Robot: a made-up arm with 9 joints. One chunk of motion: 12 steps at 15 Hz.
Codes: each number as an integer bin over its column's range. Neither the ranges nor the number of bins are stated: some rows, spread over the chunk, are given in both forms.
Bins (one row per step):
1: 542 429 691 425 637 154
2: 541 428 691 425 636 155
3: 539 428 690 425 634 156
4: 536 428 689 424 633 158
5: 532 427 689 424 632 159
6: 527 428 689 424 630 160
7: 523 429 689 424 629 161
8: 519 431 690 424 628 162
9: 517 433 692 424 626 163
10: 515 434 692 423 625 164
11: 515 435 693 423 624 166
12: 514 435 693 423 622 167
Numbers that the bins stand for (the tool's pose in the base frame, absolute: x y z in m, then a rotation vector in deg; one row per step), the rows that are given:
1: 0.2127 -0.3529 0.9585 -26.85 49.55 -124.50
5: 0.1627 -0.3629 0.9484 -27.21 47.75 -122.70
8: 0.0976 -0.3428 0.9535 -27.21 46.31 -121.62
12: 0.0726 -0.3228 0.9685 -27.57 44.14 -119.82
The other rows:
2: 0.2077 -0.3579 0.9585 -26.85 49.19 -124.14
3: 0.1977 -0.3579 0.9535 -26.85 48.47 -123.78
4: 0.1827 -0.3579 0.9484 -27.21 48.11 -123.06
6: 0.1376 -0.3579 0.9484 -27.21 47.03 -122.34
7: 0.1176 -0.3529 0.9484 -27.21 46.67 -121.98
9: 0.0876 -0.3328 0.9635 -27.21 45.59 -121.26
10: 0.0776 -0.3278 0.9635 -27.57 45.23 -120.90
11: 0.0776 -0.3228 0.9685 -27.57 44.86 -120.18

